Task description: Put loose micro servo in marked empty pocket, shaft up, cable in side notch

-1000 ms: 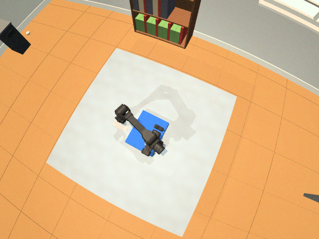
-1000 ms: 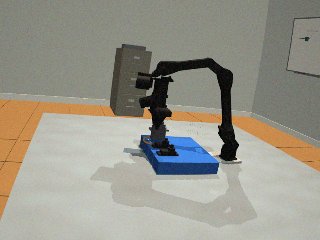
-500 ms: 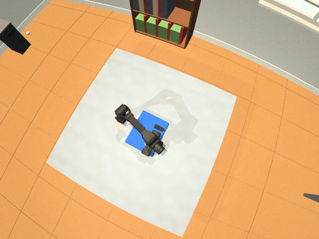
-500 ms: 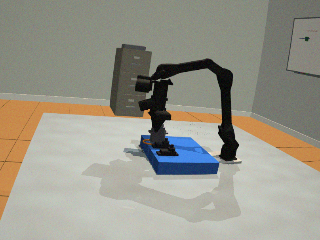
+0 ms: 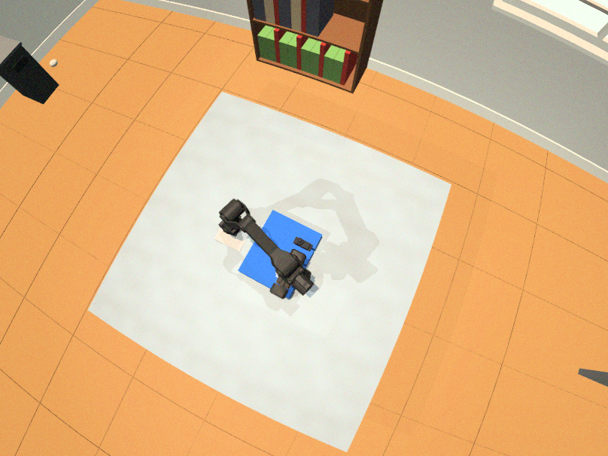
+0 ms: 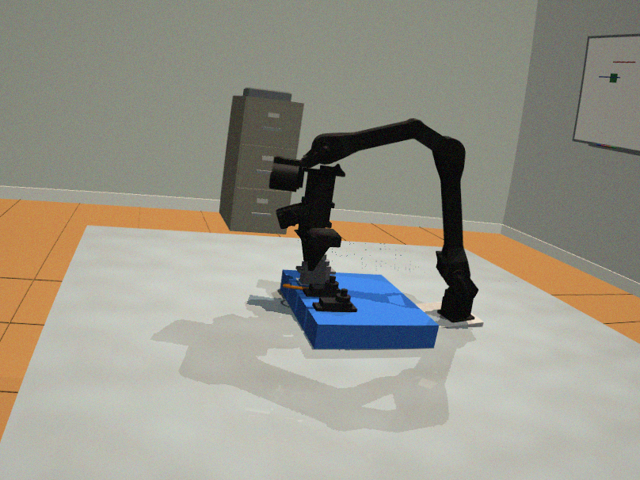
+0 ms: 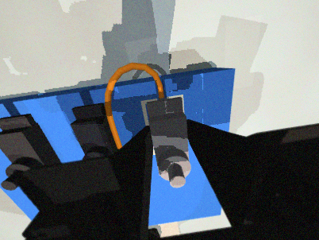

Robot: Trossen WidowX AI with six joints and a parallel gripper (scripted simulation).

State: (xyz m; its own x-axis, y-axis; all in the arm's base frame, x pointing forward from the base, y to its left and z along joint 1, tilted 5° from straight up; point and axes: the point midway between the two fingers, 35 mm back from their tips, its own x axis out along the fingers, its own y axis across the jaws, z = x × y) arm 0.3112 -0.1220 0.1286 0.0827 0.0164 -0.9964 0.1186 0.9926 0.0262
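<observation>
Now: the deck 11 cm behind my gripper tip, 9 cm to the left of it and 5 cm below it.
</observation>
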